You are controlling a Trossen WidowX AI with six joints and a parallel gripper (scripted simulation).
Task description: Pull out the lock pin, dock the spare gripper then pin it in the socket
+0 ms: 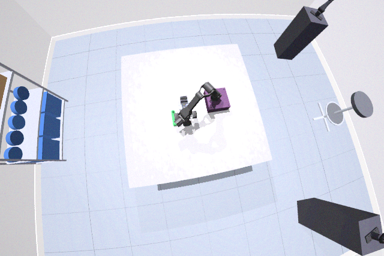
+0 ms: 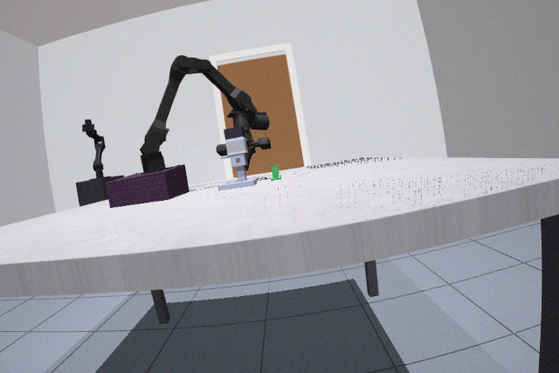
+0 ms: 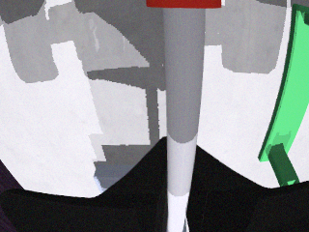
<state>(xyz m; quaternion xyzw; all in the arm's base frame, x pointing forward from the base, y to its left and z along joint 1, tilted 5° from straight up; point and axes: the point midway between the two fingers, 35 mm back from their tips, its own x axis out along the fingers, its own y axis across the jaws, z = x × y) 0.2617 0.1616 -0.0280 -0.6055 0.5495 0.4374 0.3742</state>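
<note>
Right now my gripper tip is 11 cm to the left of the grey mount and 1 cm below it. Also, from my gripper tip: spare gripper: 11 cm to the right, 8 cm above, 1 cm ahead.
</note>
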